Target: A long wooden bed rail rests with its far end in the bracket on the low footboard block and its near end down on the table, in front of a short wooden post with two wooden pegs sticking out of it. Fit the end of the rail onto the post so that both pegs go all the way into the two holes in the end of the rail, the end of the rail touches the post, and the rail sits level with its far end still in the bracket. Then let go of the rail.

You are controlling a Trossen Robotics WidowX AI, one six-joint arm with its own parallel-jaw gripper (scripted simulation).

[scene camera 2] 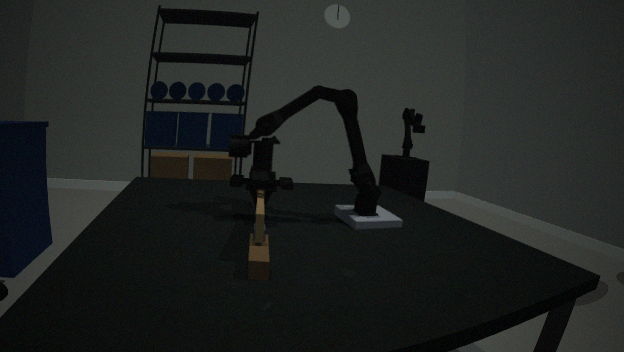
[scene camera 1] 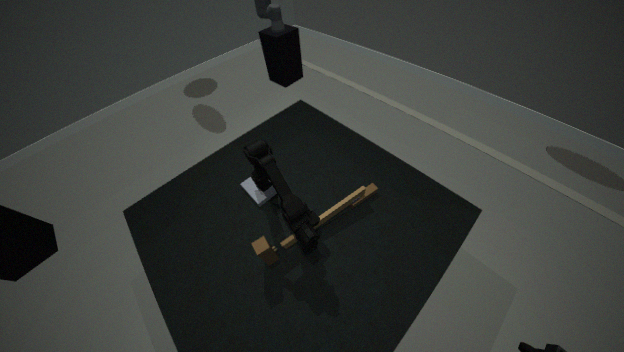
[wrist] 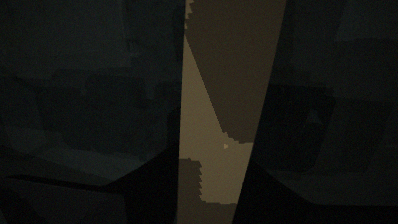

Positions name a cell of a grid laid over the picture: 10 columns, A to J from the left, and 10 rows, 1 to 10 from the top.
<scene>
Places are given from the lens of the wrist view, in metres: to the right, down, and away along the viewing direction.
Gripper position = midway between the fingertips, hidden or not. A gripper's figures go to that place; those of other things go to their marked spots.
my gripper (wrist: F7): 0.00, 0.02, 0.11
wooden rail (wrist: F3): 0.01, -0.01, 0.04
</scene>
